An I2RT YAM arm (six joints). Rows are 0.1 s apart.
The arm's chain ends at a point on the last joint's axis. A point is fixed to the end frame.
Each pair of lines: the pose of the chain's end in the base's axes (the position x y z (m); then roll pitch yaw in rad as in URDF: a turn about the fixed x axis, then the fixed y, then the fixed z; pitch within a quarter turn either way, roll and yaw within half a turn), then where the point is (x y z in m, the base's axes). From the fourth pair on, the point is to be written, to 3 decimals.
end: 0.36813, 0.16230, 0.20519, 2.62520, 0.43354, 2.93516
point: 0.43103 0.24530 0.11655
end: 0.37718, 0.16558, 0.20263, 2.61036, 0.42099, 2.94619
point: 0.43779 0.25103 0.11473
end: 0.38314, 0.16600, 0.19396, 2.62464, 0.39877, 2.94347
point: 0.44230 0.25019 0.10388
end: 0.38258, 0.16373, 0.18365, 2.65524, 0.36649, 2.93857
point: 0.440 0.245 0.090
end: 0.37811, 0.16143, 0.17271, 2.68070, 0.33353, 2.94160
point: 0.432 0.241 0.075
